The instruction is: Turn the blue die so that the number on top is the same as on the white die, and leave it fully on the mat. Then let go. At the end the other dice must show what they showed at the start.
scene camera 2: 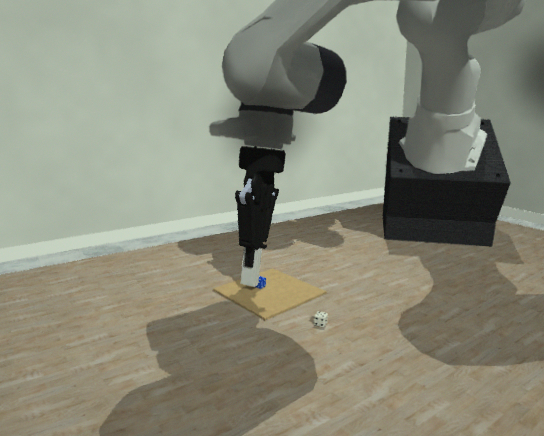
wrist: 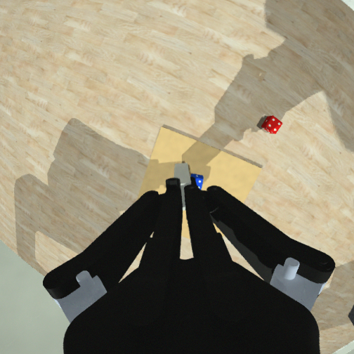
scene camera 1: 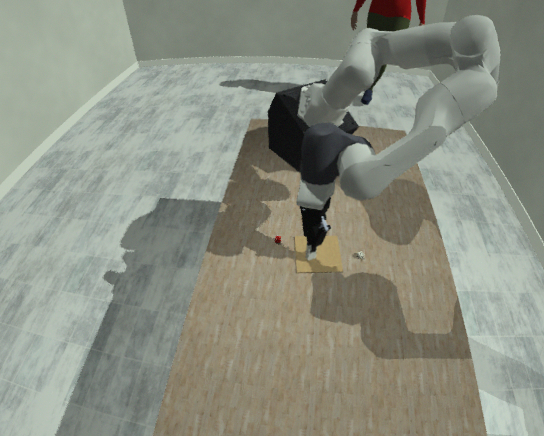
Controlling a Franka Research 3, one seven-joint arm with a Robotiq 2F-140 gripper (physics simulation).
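My gripper (scene camera 1: pixel 311 252) (scene camera 2: pixel 250 280) (wrist: pixel 181 173) is shut and empty, its fingertips low over the mat. The blue die (scene camera 2: pixel 262 282) (wrist: pixel 198 181) is on the mat (scene camera 1: pixel 327 262) (scene camera 2: pixel 295 292) (wrist: pixel 240 172), right beside the fingertips and partly hidden by them; it does not show in scene camera 1. Its top number cannot be read surely. The white die (scene camera 1: pixel 360 256) (scene camera 2: pixel 320 320) lies off the mat, with several dark pips on its faces; it does not show in the wrist view. The red die (scene camera 1: pixel 278 239) (wrist: pixel 272 124) lies off the mat on the opposite side, white pips showing.
The black robot base (scene camera 1: pixel 286 127) (scene camera 2: pixel 440 205) stands behind the mat. The arm's shadows fall across the wooden floor and part of the mat. A person in a red top (scene camera 1: pixel 391 7) stands at the back in scene camera 1.
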